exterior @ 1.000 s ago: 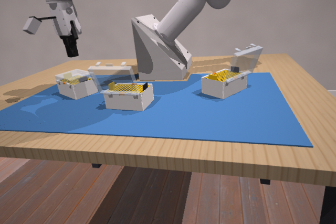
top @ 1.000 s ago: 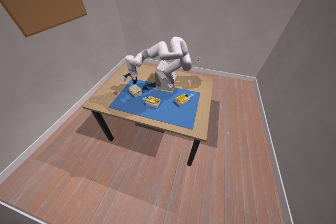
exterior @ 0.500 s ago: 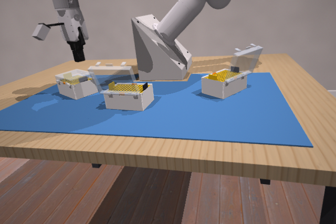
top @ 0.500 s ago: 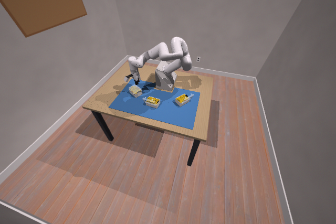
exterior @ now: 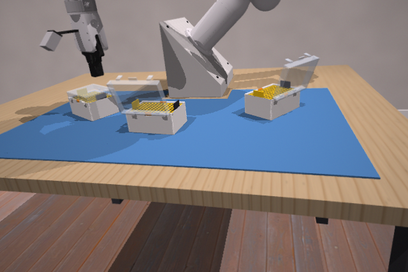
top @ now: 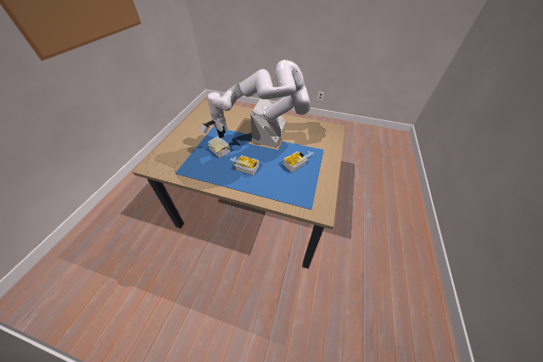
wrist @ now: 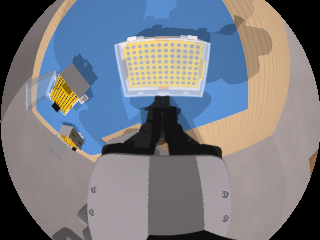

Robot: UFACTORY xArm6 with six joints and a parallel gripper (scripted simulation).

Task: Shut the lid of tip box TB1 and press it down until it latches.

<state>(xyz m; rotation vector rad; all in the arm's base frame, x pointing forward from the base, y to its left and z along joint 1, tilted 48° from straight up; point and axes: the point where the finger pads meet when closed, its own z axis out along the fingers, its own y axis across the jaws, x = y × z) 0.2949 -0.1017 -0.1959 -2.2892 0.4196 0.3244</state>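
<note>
The TB1 label tape strip lies 2 cm behind my hand, 1 cm to the left of it and 12 cm below it.
</note>
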